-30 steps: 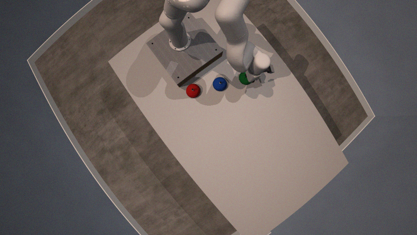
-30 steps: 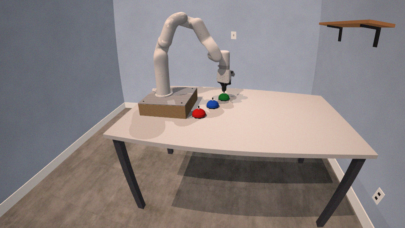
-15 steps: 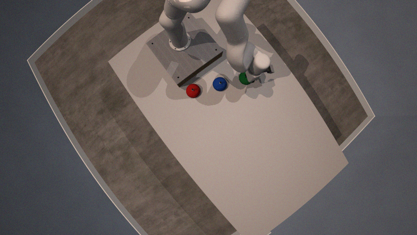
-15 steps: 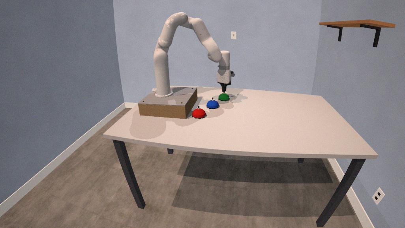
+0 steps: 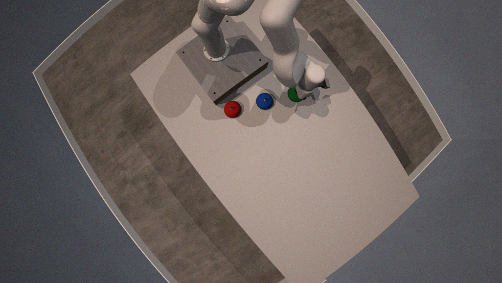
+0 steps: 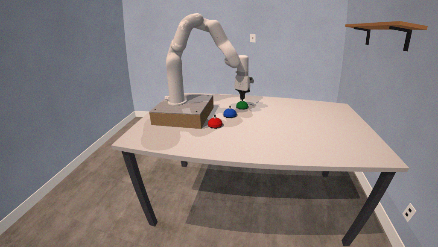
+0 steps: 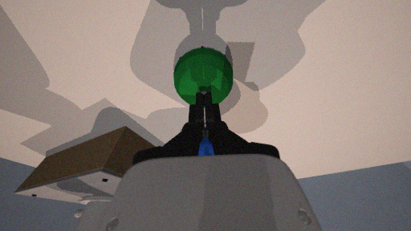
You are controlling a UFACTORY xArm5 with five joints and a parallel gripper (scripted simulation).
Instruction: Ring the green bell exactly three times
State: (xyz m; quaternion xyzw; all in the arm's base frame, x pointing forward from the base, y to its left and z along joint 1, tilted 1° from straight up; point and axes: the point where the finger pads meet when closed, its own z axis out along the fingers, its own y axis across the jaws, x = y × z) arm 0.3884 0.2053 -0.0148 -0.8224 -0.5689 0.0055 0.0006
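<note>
My hand is 4 cm above the green bell. From my hand the other things lie so: blue bell (6 cm behind, 15 cm to the right, 4 cm below); then red bell (12 cm behind, 31 cm to the right, 4 cm below).
</note>
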